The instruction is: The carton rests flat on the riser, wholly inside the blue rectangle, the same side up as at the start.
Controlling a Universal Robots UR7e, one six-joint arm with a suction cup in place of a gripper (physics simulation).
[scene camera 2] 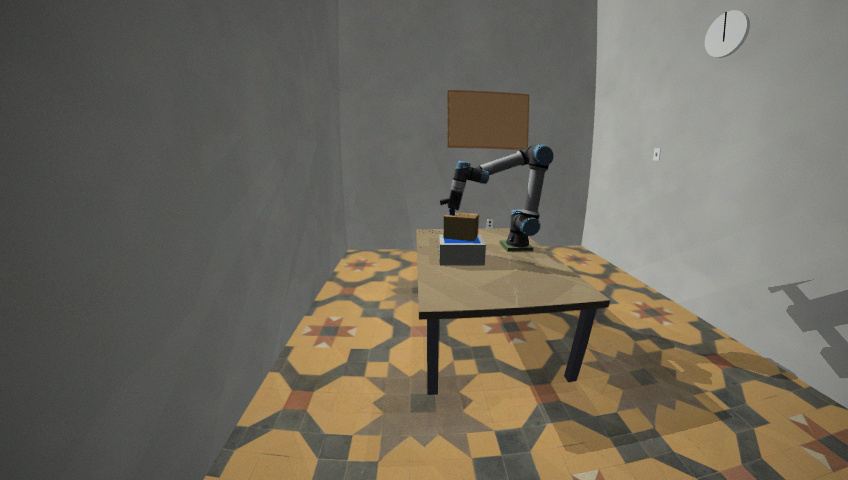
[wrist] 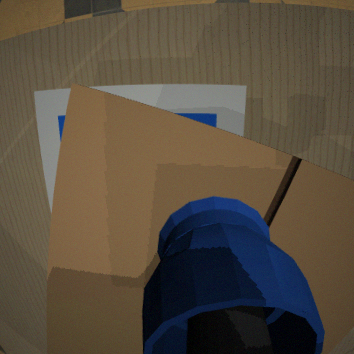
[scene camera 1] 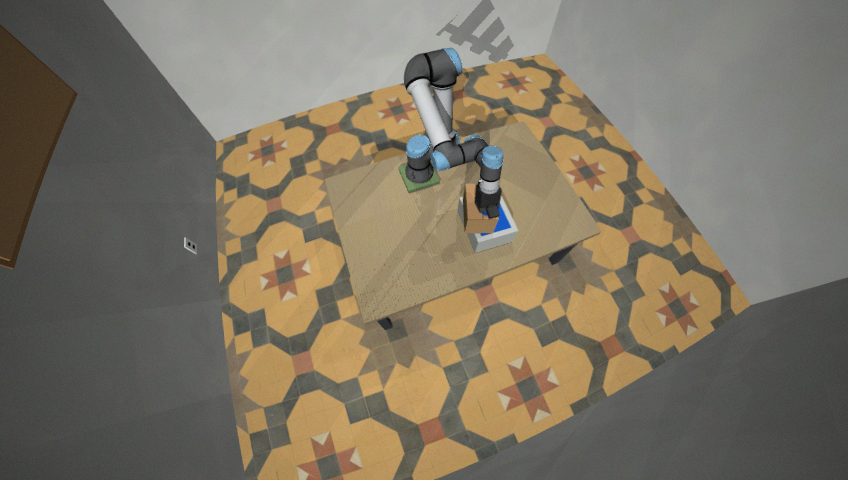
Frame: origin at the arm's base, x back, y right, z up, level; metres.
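Where they show: hand, its tool point: (scene camera 2: 451,215) (wrist: 214,225) (scene camera 1: 485,213); arm's base, origin of its link: (scene camera 2: 517,243) (scene camera 1: 419,172).
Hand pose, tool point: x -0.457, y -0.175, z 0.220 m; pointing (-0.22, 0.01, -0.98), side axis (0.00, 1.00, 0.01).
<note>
Each offset is from my tool point to the top centre of the thing. Level surfaces: height alone.
The brown carton {dx +0.062, dy -0.004, dz +0.005 m} (scene camera 1: 479,224) (scene camera 2: 460,227) (wrist: 123,175) is at the top of the white riser {dx +0.061, dy -0.058, dz -0.125 m} (scene camera 1: 493,240) (scene camera 2: 461,254) (wrist: 49,105), just on or just above it; I cannot tell whether they touch. It covers most of the blue rectangle {dx +0.061, dy -0.058, dz -0.125 m} (scene camera 1: 505,217) (scene camera 2: 454,241) (wrist: 201,119), toward its left side. In the wrist view the carton is turned at an angle to the riser's edges, with blue showing only past its far edge. My suction cup (scene camera 1: 491,209) (scene camera 2: 452,210) (wrist: 214,218) presses on the carton's top face beside its dark seam and holds it.
The riser stands on the right part of a wooden table {dz -0.246 m} (scene camera 1: 385,250) (scene camera 2: 504,286). The arm's base sits on a green plate (scene camera 1: 418,182) (scene camera 2: 516,246) at the table's far side. Patterned tile floor and grey walls surround the table.
</note>
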